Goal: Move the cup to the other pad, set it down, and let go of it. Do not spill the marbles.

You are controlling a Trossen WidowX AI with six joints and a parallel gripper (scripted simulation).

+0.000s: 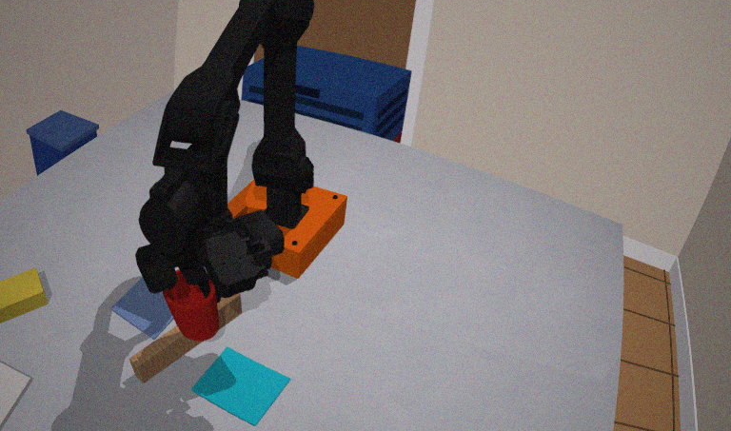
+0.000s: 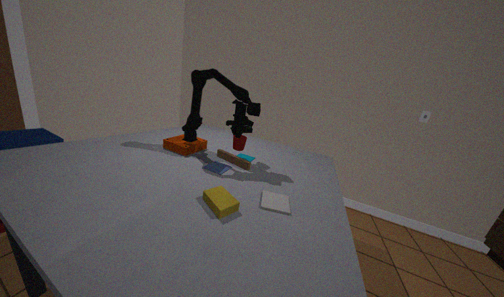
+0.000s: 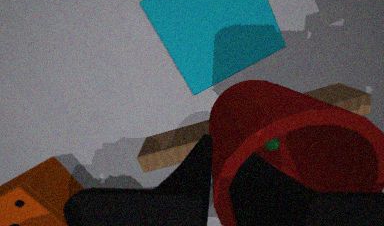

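Right now the green marble is 3 cm ahead of my gripper tip, 4 cm to the right of it and 2 cm below it. The rest, counted from my gripper tip: wooden bar (1 cm ahead, 5 cm to the right, 10 cm below); red cup (2 cm ahead, 2 cm to the right); cyan pad (4 cm ahead, 5 cm to the left, 12 cm below).
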